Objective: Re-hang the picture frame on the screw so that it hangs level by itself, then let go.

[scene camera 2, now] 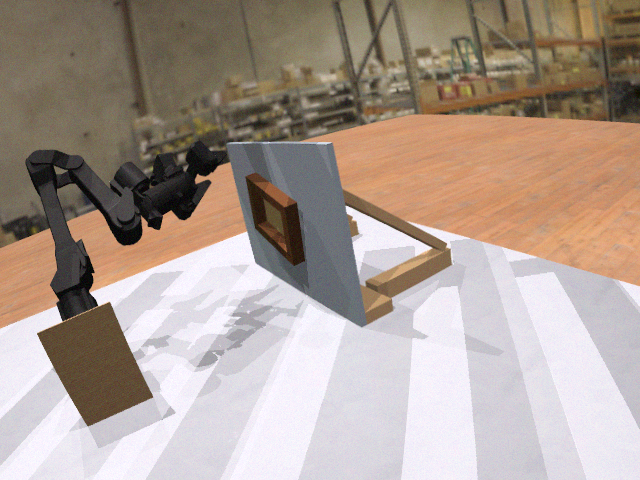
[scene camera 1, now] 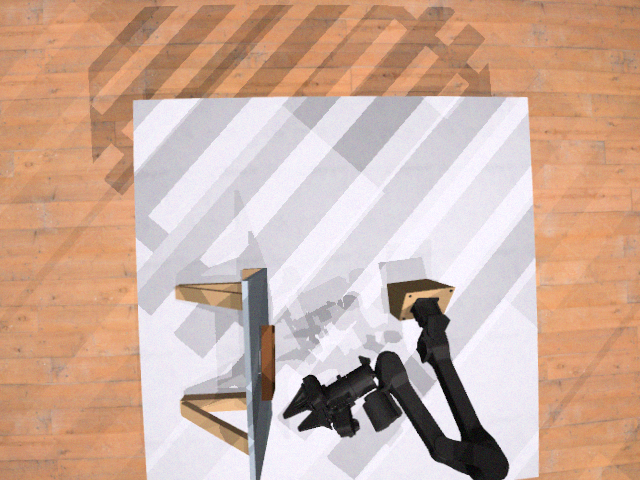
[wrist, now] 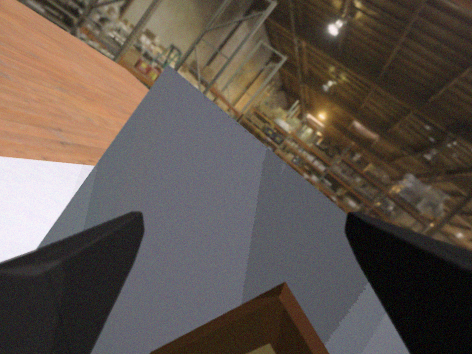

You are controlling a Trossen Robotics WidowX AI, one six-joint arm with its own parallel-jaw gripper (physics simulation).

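Pixels of known places: gripper, between the fingertips: (scene camera 2: 217, 167) (scene camera 1: 291, 423) (wrist: 245, 221); arm's base, origin of its link: (scene camera 2: 85, 329) (scene camera 1: 424, 304).
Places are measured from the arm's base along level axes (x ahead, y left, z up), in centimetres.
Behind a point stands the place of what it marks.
Note:
The brown picture frame (scene camera 1: 267, 361) {x 41.5, y 11.8, z 9.1 cm} (scene camera 2: 292, 235) {x 41.7, y 5.4, z 0.8 cm} (wrist: 301, 320) {x 41.4, y 18.0, z 10.8 cm} is against the front face of the upright grey-blue panel (scene camera 1: 248, 335) (scene camera 2: 315, 175) (wrist: 190, 165). Its edges are tilted relative to the panel's edges; in scene camera 2 its right end, nearer that camera, is lower than its left end. The screw does not show. My gripper (scene camera 1: 292, 422) {x 35.5, y 23.7, z 14.4 cm} (scene camera 2: 217, 168) {x 35.5, y 23.7, z 14.4 cm} (wrist: 245, 221) {x 35.5, y 23.7, z 14.4 cm} is open and empty, apart from the frame and in front of the panel. It is toward the side of the frame's higher end. In the wrist view, one frame corner shows low between the fingers.
Wooden braces (scene camera 1: 211, 295) {x 57.0, y -2.5, z 1.9 cm} (scene camera 2: 413, 271) {x 60.8, y -3.5, z -11.3 cm} support the panel from behind on the white table top (scene camera 1: 330, 155) {x 25.3, y -44.5, z -14.4 cm} (scene camera 2: 496, 392) {x 47.9, y -38.4, z -14.4 cm}. The arm stands on a wooden block (scene camera 1: 421, 289) {x 1.5, y -4.4, z 1.7 cm} (scene camera 2: 98, 366) {x 0.2, y -4.6, z -4.9 cm} facing the panel. The panel's top edge is near gripper height in scene camera 2.

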